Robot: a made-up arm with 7 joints. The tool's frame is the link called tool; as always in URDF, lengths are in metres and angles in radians.
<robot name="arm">
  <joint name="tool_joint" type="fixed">
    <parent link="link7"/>
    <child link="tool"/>
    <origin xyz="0 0.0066 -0.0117" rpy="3.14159 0 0"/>
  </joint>
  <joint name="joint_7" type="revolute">
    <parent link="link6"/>
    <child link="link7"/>
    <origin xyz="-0.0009 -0.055 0.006" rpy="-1.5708 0 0"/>
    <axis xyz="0 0 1"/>
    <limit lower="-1.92" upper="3.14" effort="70" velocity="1.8"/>
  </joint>
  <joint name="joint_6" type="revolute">
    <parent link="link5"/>
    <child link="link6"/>
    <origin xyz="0.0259 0.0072 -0.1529" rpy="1.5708 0 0"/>
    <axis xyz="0 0 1"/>
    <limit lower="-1.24" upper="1.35" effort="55" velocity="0.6"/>
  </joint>
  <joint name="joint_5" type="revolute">
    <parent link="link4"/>
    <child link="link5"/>
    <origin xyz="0.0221 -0.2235 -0.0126" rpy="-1.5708 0 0"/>
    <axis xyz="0 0 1"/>
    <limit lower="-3.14" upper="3.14" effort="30" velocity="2.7"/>
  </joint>
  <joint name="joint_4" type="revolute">
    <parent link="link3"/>
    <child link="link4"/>
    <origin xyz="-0.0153 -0.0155 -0.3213" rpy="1.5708 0 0"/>
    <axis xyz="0 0 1"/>
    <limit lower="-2.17" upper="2.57" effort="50" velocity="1.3"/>
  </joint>
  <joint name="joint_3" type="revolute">
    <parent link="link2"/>
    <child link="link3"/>
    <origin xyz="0.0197 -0.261 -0.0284" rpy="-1.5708 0 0"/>
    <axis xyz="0 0 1"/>
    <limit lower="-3.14" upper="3.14" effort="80" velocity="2.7"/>
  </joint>
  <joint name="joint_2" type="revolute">
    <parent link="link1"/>
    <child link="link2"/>
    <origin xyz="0.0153 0.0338 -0.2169" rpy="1.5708 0 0"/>
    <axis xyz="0 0 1"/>
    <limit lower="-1.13" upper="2.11" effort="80" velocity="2.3"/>
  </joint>
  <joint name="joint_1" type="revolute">
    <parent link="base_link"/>
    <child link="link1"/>
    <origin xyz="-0.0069 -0.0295 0.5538" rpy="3.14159 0 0"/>
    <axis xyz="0 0 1"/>
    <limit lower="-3.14" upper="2.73" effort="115" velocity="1.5"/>
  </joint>
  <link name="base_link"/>
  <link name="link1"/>
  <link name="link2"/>
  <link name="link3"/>
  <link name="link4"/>
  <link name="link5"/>
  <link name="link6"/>
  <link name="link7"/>
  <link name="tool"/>
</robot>
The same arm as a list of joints. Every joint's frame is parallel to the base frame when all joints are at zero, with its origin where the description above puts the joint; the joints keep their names.
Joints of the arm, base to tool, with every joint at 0 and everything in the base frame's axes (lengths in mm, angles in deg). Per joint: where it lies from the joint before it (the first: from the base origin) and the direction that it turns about. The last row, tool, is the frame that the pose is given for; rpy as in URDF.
joint_1: origin -6.9 -29.5 553.8 axis -z
joint_2: origin 15.3 -33.8 216.9 axis +y
joint_3: origin 19.7 -28.4 261 axis -z
joint_4: origin -15.3 15.5 321.3 axis +y
joint_5: origin 22.1 -12.6 223.5 axis -z
joint_6: origin 25.9 -7.2 152.9 axis +y
joint_7: origin -0.9 6 55 axis -z
tool: origin 0 -6.6 11.7 rpy 0 0 0
Joint limits (deg, base to tool): -179.91..156.42 -64.74..120.89 -179.91..179.91 -124.33..147.25 -179.91..179.91 -71.05..77.35 -110.01..179.91

